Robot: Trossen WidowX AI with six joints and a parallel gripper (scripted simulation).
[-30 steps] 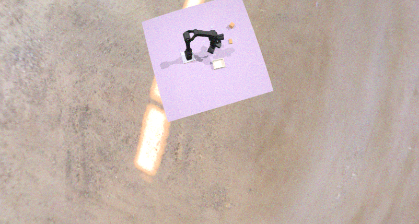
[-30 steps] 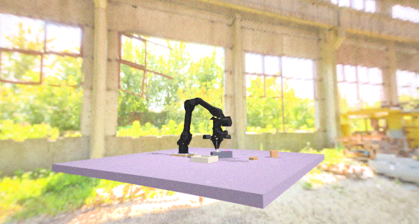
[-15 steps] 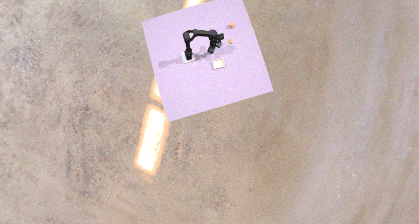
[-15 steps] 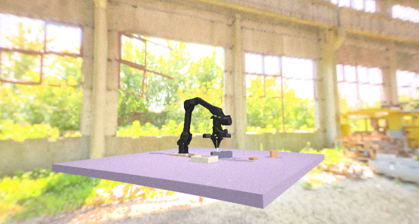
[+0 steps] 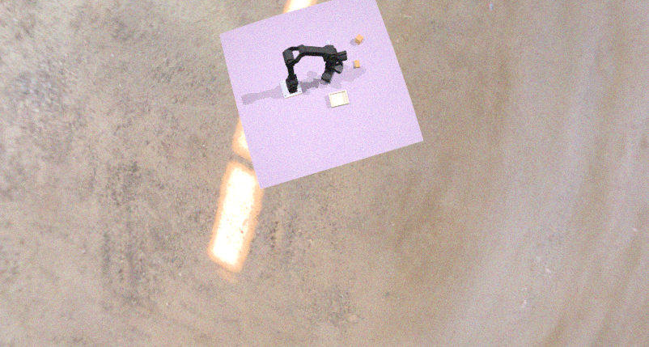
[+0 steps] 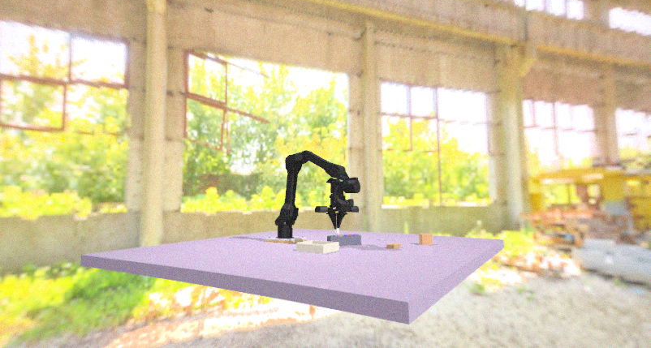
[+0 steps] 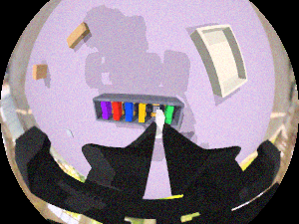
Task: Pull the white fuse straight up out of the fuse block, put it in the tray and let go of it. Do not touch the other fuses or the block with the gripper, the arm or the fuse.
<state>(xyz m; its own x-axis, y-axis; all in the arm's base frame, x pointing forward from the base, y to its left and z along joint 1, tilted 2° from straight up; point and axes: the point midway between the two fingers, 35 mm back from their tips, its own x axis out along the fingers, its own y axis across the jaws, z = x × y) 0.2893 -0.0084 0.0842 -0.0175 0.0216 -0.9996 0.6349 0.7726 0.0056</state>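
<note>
The tray lies 10 mm ahead of my gripper tip, 180 mm to the right of it and 60 mm below it. Round my gripper tip: white fuse: 10 mm below.
</note>
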